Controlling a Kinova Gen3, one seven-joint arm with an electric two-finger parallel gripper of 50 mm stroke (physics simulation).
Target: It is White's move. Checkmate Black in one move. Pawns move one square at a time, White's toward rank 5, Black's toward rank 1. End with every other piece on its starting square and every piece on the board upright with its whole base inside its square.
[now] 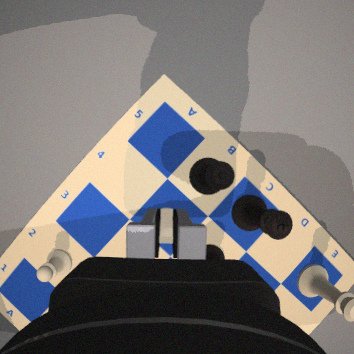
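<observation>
Chessboard, tall black piece, my gripper in the picture.
</observation>
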